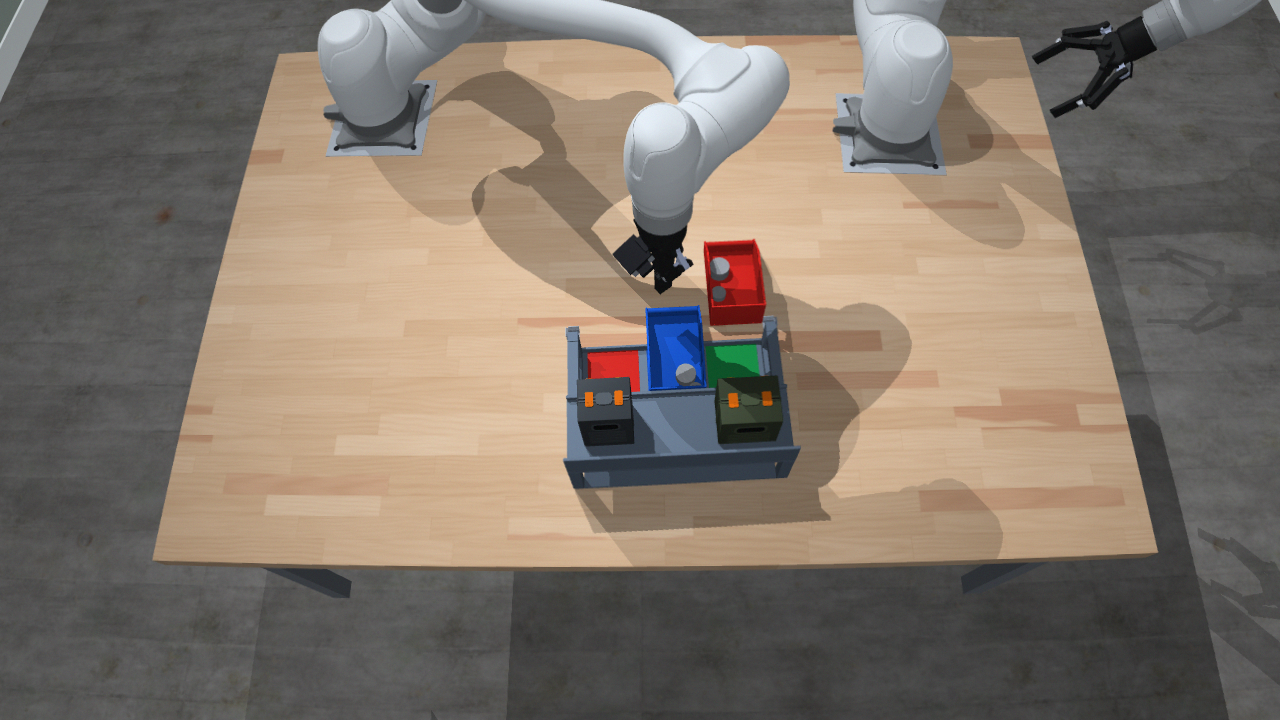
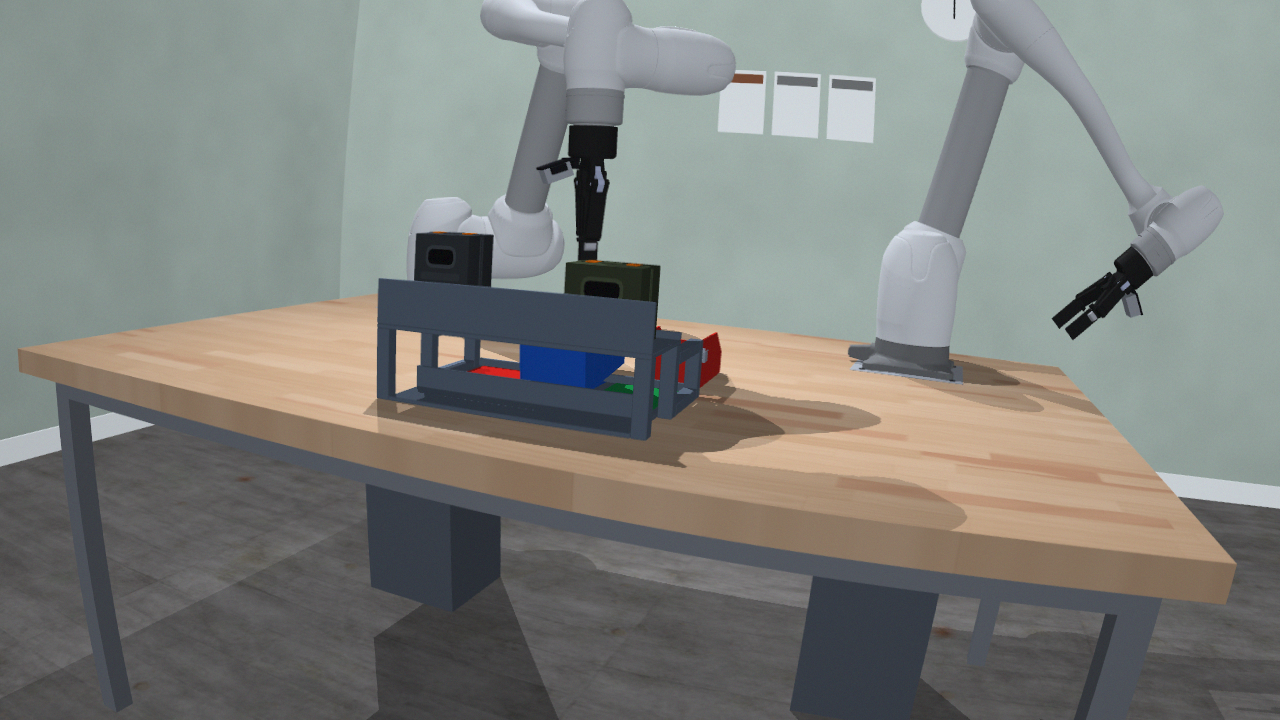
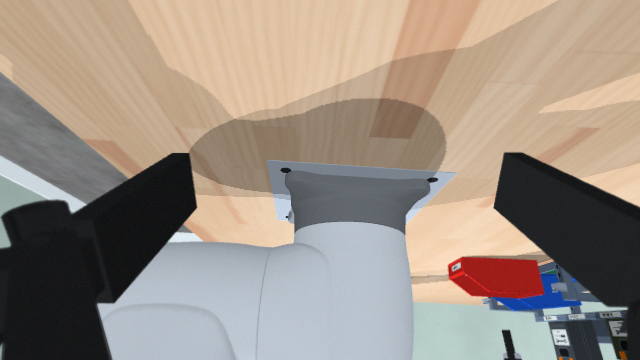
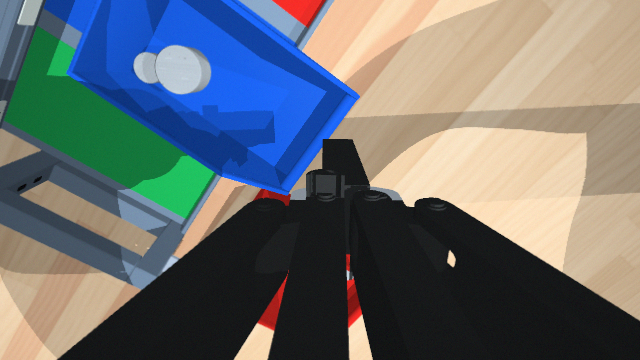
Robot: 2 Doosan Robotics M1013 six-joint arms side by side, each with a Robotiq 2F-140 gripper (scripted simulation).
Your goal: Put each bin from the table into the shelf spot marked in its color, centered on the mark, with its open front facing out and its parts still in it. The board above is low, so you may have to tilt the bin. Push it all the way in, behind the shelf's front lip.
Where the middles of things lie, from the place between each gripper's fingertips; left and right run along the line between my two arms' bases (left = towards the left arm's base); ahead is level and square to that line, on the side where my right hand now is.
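The blue bin [image 1: 674, 334] lies 76 cm to the right of my left hand [image 1: 1043, 86], 63 cm ahead of it and 7 cm below it. Red bin [image 1: 744, 285], counted from my left hand: 66 cm to the right, 47 cm ahead, 8 cm below.
Counted from my right hand [image 1: 663, 287], the red bin is 14 cm below, 13 cm to the left and 9 cm behind. My right hand itself is 13 cm above the blue bin, 2 cm to the right of it and 8 cm short of it.
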